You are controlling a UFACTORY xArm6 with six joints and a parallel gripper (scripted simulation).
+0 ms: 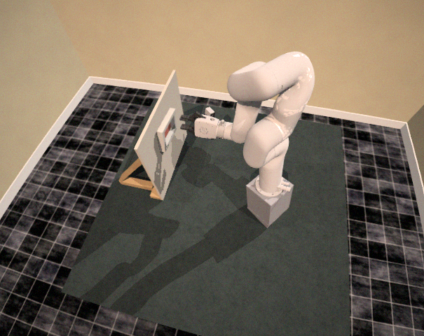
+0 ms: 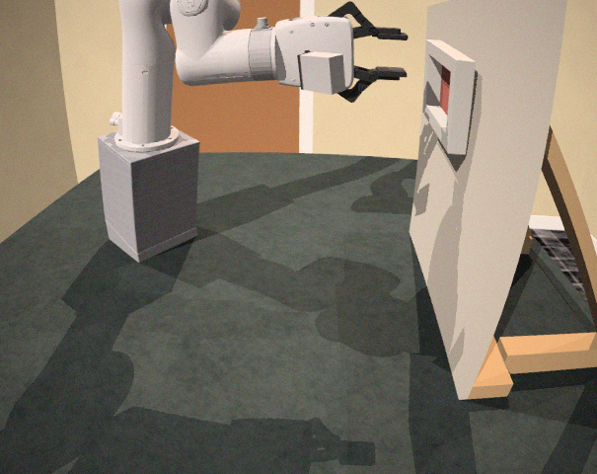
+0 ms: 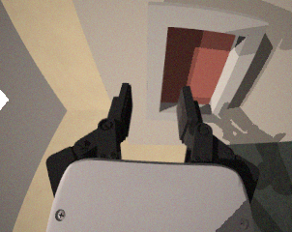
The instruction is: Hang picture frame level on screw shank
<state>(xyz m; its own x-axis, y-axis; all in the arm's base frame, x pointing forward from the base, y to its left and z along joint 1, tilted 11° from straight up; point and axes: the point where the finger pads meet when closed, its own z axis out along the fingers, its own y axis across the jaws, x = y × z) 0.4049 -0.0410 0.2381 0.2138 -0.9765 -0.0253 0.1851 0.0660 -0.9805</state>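
Now: the picture frame 80 mm ahead of my hand, 40 mm to the left of it and 50 mm below it. The rest, counted from my hand: pale wall board 100 mm ahead, 30 mm to the left, 140 mm below.
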